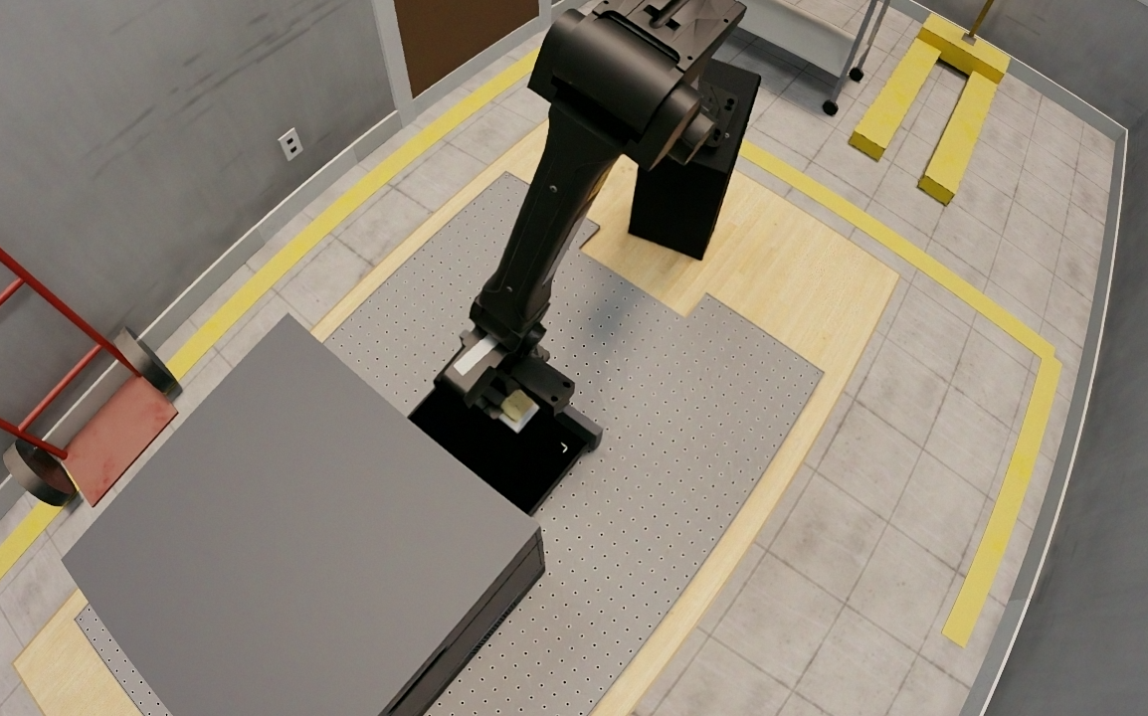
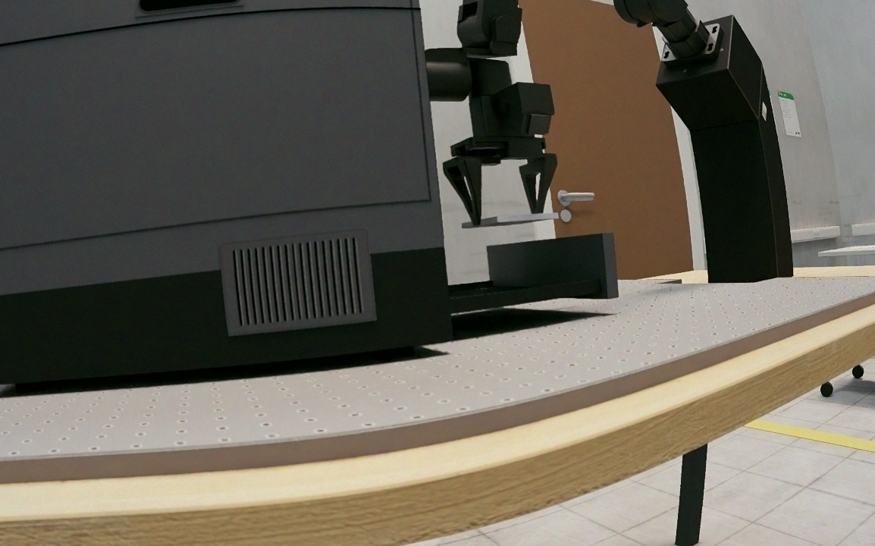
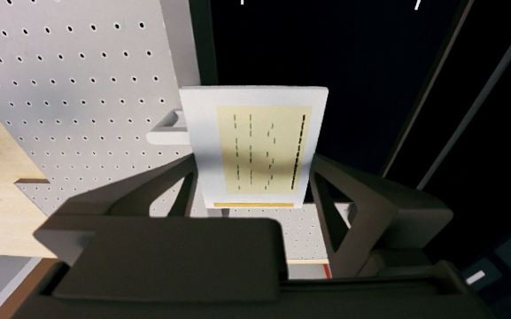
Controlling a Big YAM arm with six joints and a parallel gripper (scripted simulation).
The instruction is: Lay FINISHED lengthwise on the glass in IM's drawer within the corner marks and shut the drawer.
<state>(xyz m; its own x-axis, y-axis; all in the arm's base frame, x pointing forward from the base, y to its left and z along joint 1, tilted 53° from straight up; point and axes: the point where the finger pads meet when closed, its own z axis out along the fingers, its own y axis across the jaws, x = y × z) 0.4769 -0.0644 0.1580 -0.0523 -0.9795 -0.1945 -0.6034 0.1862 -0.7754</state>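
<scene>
Right now the drawer is 70 mm below my hand and 70 mm ahead of it. Round my hand: finished cassette: 10 mm to the right.
</scene>
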